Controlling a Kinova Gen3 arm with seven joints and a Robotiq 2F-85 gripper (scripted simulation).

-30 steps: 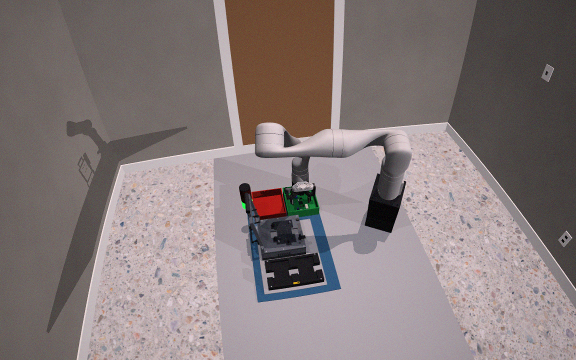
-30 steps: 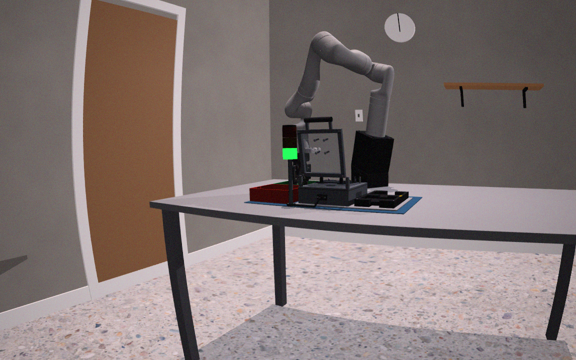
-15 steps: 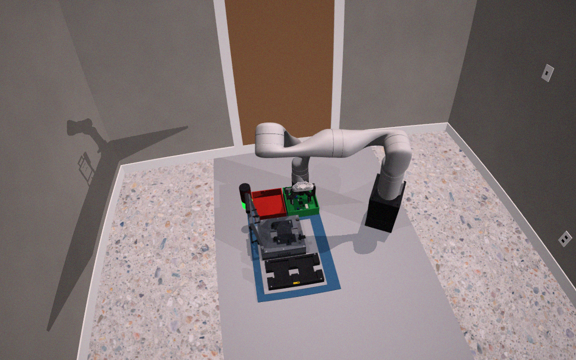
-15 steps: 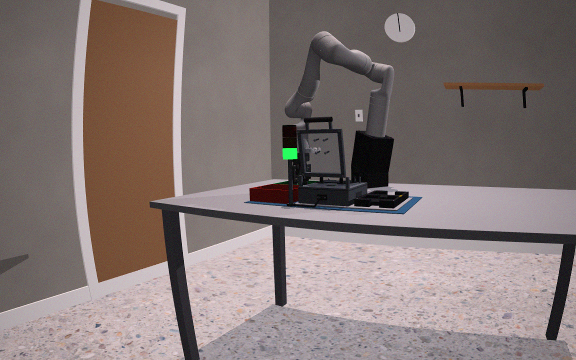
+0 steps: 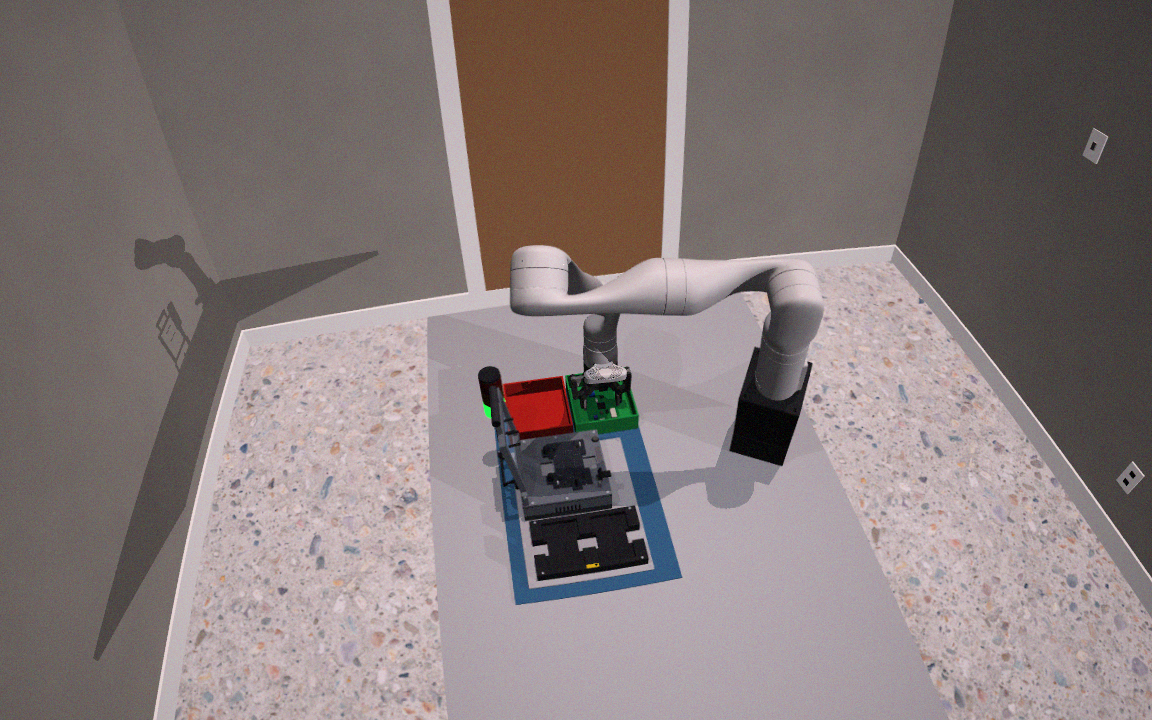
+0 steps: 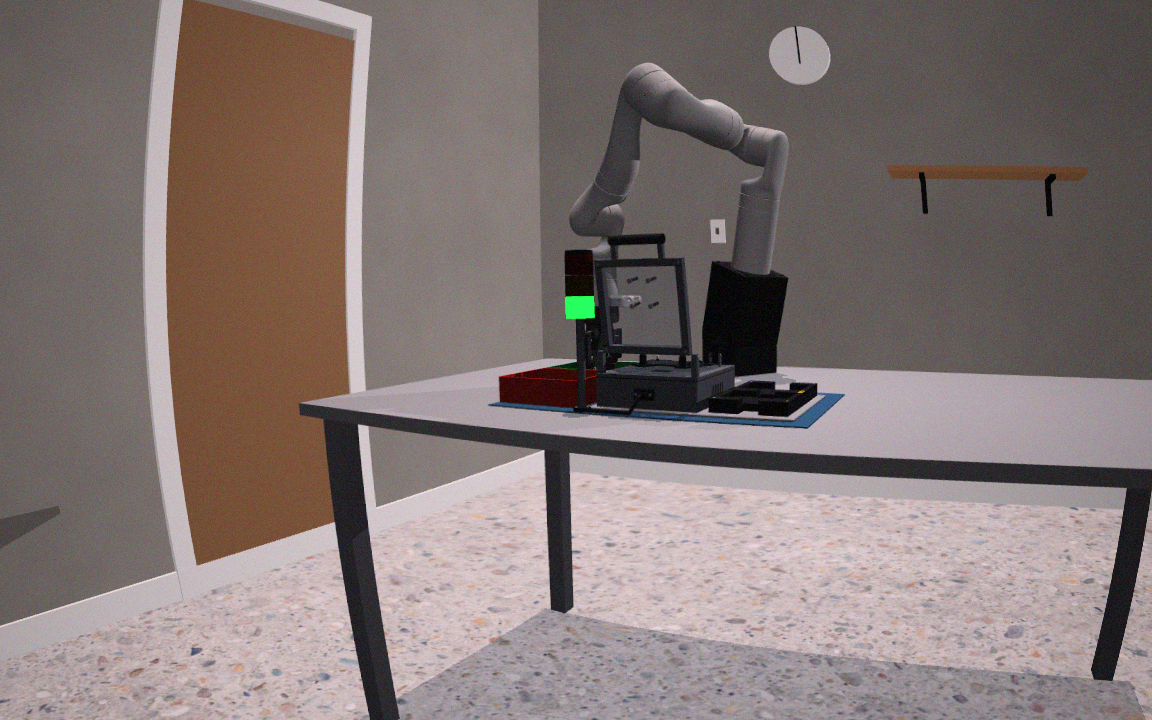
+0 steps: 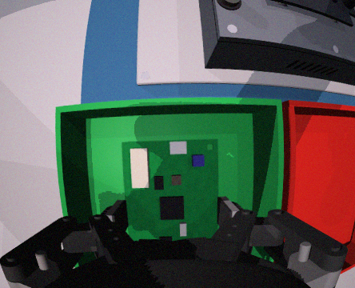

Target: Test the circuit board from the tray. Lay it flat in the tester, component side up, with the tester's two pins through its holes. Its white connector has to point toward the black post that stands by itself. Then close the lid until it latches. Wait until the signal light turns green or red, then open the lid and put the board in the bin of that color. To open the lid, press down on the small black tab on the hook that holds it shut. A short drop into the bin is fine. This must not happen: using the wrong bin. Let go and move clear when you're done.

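Now: hand 1 cm above the green bin. From my hand the other things lie so: red bin (15 cm ahead, 2 cm to the left, 1 cm below); then latch hook (2 cm ahead, 26 cm to the left, 7 cm above); then green circuit board (1 cm below).
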